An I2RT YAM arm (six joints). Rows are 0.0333 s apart.
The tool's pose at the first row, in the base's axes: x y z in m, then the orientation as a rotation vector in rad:
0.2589 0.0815 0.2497 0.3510 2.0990 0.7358
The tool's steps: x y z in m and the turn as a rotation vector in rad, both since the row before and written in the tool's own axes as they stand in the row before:
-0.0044 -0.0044 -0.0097 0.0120 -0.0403 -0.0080
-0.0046 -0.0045 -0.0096 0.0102 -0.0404 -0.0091
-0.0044 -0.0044 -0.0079 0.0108 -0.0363 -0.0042
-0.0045 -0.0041 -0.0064 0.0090 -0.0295 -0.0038
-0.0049 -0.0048 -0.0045 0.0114 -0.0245 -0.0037
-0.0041 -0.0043 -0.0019 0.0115 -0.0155 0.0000
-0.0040 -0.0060 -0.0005 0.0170 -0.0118 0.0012
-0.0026 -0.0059 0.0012 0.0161 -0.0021 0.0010
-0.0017 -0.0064 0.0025 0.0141 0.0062 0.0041
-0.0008 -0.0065 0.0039 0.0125 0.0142 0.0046
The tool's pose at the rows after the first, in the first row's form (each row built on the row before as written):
0.2537 0.0722 0.2542 0.3610 2.0665 0.7061
0.2483 0.0630 0.2587 0.3686 2.0331 0.6778
0.2439 0.0547 0.2624 0.3802 2.0033 0.6533
0.2405 0.0472 0.2657 0.3892 1.9791 0.6331
0.2388 0.0396 0.2681 0.3984 1.9605 0.6122
0.2389 0.0335 0.2693 0.4091 1.9500 0.5964
0.2400 0.0264 0.2690 0.4236 1.9449 0.5773
0.2419 0.0204 0.2671 0.4352 1.9486 0.5620
0.2445 0.0147 0.2638 0.4469 1.9590 0.5531
0.2479 0.0096 0.2592 0.4566 1.9764 0.5486

